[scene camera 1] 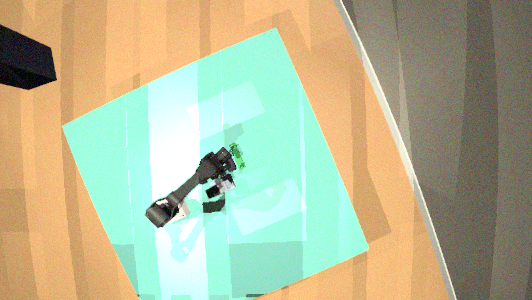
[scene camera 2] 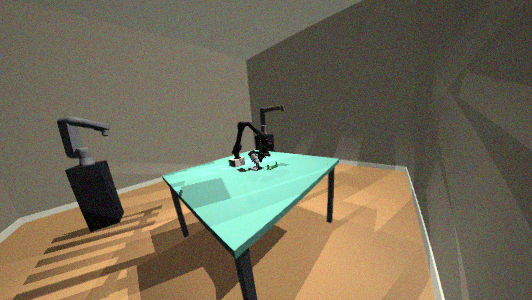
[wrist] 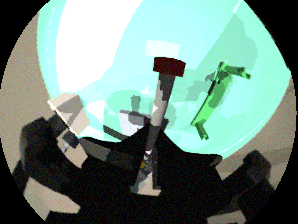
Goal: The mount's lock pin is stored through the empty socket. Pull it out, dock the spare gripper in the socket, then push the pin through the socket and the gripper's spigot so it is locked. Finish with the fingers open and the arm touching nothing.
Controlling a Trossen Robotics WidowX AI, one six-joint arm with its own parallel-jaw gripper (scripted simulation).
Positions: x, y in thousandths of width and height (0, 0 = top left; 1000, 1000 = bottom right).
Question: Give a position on a lock pin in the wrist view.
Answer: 565, 306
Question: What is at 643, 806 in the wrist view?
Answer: The gripper.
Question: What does the gripper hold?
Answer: A lock pin.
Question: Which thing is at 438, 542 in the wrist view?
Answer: A grey mount.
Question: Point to a green bar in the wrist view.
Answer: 750, 346
